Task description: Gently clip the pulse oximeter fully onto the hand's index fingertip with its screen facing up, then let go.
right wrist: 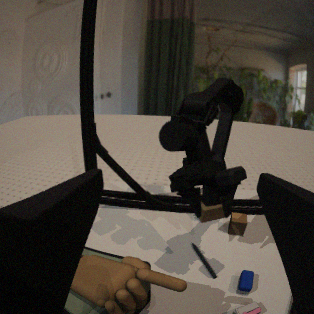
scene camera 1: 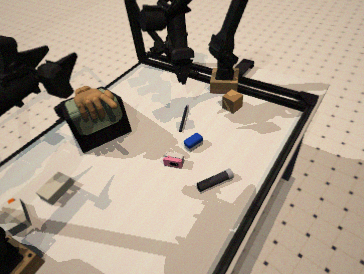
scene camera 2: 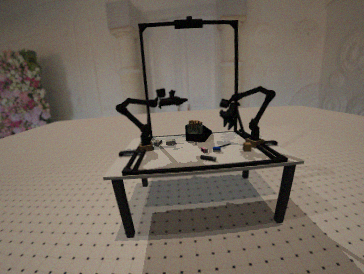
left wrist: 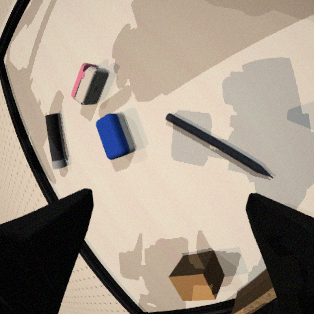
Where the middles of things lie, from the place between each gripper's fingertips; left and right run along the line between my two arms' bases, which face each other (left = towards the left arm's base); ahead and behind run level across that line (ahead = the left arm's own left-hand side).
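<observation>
Counting from my right hand, I find the blue eraser (left wrist: pixel 114 135) 200 mm to the left, 160 mm ahead and 350 mm below. The dark pen (left wrist: pixel 225 148) is 280 mm to the left of that same right hand, 60 mm ahead of it and 360 mm below it, while the brown cube (left wrist: pixel 199 275) lies 420 mm to the left of my right hand, 160 mm ahead of it and 340 mm below it.
My left hand is 1 cm to the left of the dark pen and 13 cm above it; going by their middles, the pen is the nearest to my left hand of the things named here. From my left hand the brown cube is 10 cm ahead, 13 cm to the left and 11 cm below, and the blue eraser is 11 cm ahead, 9 cm to the right and 12 cm below. Going by its middle, the dark pen is nearer to my left hand than to my right hand.
</observation>
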